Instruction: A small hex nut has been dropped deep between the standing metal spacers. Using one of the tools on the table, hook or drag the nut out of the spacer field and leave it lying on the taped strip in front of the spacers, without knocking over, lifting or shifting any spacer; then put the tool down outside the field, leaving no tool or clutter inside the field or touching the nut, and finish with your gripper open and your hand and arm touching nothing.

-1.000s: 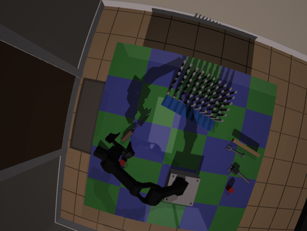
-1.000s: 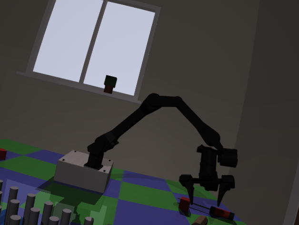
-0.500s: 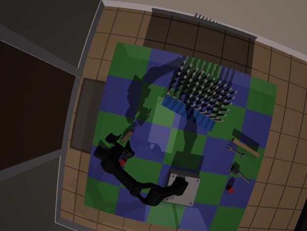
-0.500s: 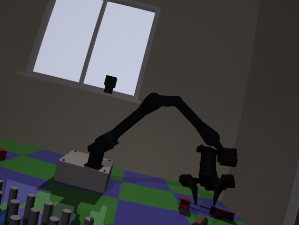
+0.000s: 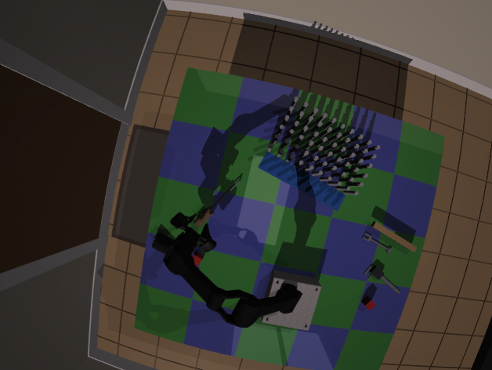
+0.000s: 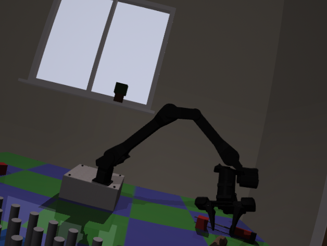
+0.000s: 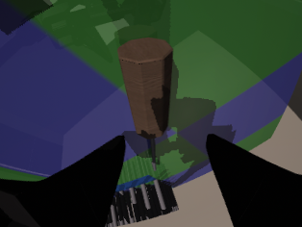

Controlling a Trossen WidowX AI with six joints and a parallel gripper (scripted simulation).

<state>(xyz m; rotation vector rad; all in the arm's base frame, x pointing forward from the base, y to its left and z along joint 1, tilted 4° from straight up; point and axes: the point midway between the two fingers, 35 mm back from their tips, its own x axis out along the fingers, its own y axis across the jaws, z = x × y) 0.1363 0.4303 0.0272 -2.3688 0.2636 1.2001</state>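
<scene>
The blue taped strip is 340 mm to the right of my gripper tip, 290 mm ahead of it and 60 mm below it.
</scene>
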